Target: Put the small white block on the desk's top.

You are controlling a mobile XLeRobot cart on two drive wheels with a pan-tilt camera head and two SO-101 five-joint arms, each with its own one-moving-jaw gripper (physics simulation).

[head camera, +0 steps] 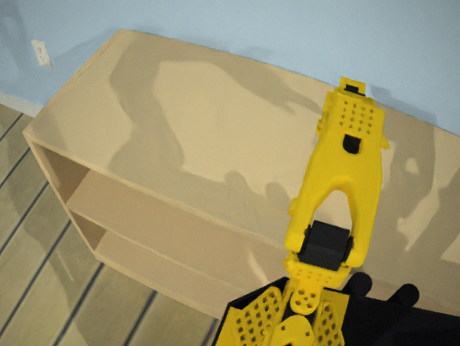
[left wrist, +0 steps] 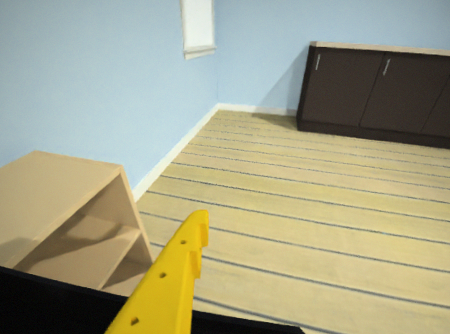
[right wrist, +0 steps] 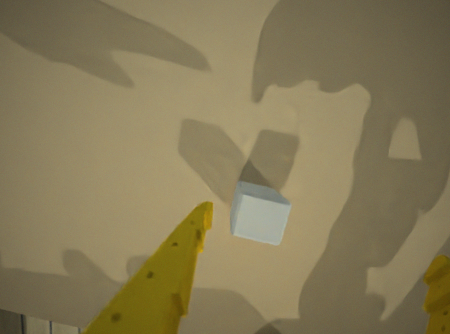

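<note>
The small white block shows in the right wrist view, right of the left-hand jaw's tip, with a dark shadow at its upper edge. It appears to rest on the light wooden desk's top. My right gripper is open above the desk top, its jaws wide apart, and the block shows in the gap past the tips, not pressed by either jaw. In the head view my right arm reaches over the desk and hides the block. My left gripper shows one notched jaw and is fully open, away from the block.
The desk has open shelves below its top. A blue wall stands behind it. The black cart edge lies along the bottom of the left wrist view. A dark cabinet stands across the striped floor.
</note>
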